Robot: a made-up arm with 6 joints.
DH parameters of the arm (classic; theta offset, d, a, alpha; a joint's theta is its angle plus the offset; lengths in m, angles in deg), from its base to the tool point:
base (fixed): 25.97 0 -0.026 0
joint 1: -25.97 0.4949 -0.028 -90
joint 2: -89.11 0 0.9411 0
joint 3: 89.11 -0.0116 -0.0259 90
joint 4: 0 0.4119 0.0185 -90
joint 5: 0 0 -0.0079 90
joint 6: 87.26 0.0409 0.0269 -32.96
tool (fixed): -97.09 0.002 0 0
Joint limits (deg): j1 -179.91..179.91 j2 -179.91..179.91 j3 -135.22..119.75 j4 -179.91..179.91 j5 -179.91..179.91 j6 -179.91..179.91
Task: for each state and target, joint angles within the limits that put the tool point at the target. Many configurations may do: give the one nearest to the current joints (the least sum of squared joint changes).
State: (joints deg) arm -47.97 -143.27 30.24 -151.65 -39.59 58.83
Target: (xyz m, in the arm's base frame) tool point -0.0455 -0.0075 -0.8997
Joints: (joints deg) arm -49.48 -179.91 -2.46 -148.19 -0.22 64.60
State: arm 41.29 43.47 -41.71 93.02 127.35 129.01
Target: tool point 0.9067 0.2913 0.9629
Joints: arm 14.54 84.93 -72.92 97.94 132.69 128.91
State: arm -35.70 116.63 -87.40 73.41 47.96 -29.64
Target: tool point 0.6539 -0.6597 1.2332
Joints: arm -46.50 70.24 -56.60 70.00 43.83 -28.43
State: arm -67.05 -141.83 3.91 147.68 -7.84 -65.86
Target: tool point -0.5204 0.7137 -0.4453
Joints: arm -55.82 -121.78 -45.24 148.76 -2.30 -65.18
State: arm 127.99 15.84 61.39 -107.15 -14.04 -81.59
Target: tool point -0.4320 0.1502 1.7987
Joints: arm 162.96 12.78 23.28 -110.10 -17.31 -85.14
